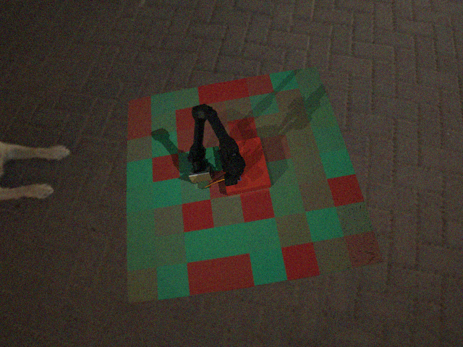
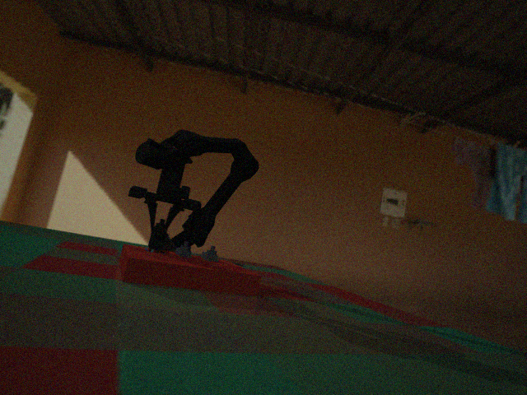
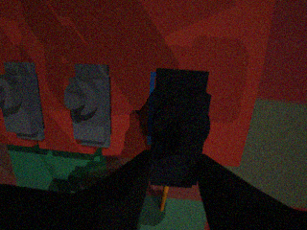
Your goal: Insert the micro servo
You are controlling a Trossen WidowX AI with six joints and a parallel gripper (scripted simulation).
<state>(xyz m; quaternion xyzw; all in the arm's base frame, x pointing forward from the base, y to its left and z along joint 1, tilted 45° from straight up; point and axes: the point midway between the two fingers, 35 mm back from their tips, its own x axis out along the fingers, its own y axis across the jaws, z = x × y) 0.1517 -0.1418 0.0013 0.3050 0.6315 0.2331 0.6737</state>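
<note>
My gripper tip is now 13 cm short of the red deck, 7 cm to the right of it and 8 cm above it.
</note>
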